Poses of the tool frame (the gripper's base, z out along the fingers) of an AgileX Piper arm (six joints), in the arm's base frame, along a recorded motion.
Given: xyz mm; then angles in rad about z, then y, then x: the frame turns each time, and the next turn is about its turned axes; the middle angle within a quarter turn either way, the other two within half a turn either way.
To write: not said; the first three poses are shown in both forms.
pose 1, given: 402.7 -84.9 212.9 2.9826 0.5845 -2.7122
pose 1, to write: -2.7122 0.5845 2.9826 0.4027 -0.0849 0.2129
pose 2, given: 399.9 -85.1 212.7 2.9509 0.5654 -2.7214
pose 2, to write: -2.7214 0.5654 2.9509 0.3999 -0.0851 0.2127
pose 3, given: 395.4 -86.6 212.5 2.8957 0.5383 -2.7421
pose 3, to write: -2.7421 0.5383 2.8957 0.3954 -0.0866 0.2125
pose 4, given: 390.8 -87.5 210.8 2.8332 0.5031 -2.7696
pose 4, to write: -2.7696 0.5031 2.8332 0.3908 -0.0875 0.2108
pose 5, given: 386.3 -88.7 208.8 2.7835 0.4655 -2.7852
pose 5, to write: -2.7852 0.4655 2.7835 0.3863 -0.0887 0.2088
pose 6, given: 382.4 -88.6 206.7 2.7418 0.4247 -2.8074
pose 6, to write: -2.8074 0.4247 2.7418 0.3824 -0.0886 0.2067
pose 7, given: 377.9 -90.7 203.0 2.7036 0.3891 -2.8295
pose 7, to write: -2.8295 0.3891 2.7036 0.3779 -0.0907 0.2030
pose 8, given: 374.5 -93.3 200.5 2.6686 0.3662 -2.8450
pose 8, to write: -2.8450 0.3662 2.6686 0.3745 -0.0933 0.2005
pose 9, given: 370.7 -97.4 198.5 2.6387 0.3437 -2.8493
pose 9, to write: -2.8493 0.3437 2.6387 0.3707 -0.0974 0.1985
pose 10, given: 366.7 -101.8 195.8 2.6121 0.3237 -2.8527
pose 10, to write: -2.8527 0.3237 2.6121 0.3667 -0.1018 0.1958
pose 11, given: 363.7 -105.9 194.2 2.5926 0.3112 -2.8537
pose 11, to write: -2.8537 0.3112 2.5926 0.3637 -0.1059 0.1942
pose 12, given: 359.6 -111.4 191.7 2.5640 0.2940 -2.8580
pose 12, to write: -2.8580 0.2940 2.5640 0.3596 -0.1114 0.1917
